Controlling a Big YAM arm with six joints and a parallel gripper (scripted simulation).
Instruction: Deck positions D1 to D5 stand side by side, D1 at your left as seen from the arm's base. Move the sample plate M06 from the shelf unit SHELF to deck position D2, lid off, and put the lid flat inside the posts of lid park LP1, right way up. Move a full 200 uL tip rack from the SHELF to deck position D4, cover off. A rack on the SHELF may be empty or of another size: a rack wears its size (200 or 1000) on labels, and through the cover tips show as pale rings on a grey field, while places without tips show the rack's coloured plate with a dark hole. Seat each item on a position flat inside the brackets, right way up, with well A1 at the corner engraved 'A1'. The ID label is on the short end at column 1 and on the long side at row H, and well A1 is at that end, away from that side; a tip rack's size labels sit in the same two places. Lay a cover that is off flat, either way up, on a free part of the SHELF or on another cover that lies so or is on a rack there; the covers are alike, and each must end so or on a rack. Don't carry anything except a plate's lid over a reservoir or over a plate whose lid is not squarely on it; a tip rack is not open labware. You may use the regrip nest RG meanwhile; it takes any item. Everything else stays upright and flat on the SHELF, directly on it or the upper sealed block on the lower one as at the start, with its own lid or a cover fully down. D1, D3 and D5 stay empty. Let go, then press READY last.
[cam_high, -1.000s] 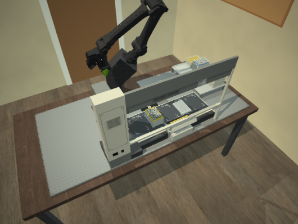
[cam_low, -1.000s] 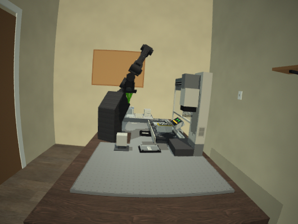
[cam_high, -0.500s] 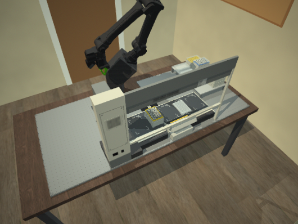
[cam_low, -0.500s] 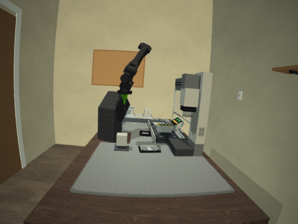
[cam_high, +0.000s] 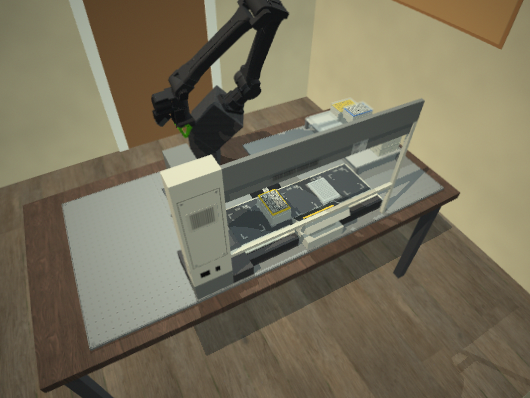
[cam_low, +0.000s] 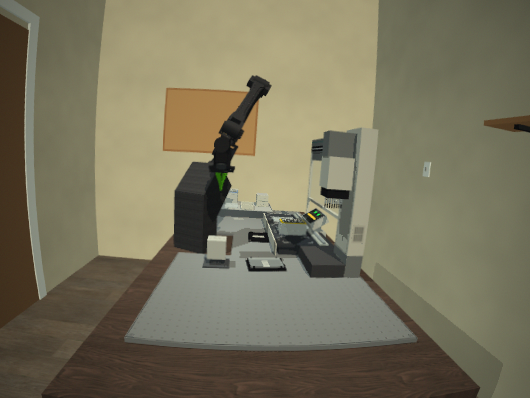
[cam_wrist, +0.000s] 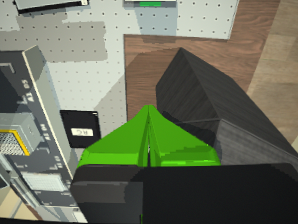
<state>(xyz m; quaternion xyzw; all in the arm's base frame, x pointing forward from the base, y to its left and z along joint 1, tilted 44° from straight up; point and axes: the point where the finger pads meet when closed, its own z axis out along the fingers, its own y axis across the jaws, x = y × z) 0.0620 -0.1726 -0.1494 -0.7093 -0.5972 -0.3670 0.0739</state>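
The white ready button box lies 70 mm to the right of my hand and 220 mm below it. From my hand the other things lie so: perforated board (200 mm ahead, 210 mm to the left, 280 mm below); then LP1 label (190 mm ahead, 110 mm to the right, 270 mm below); then dark lid park LP1 (190 mm ahead, 110 mm to the right, 280 mm below).
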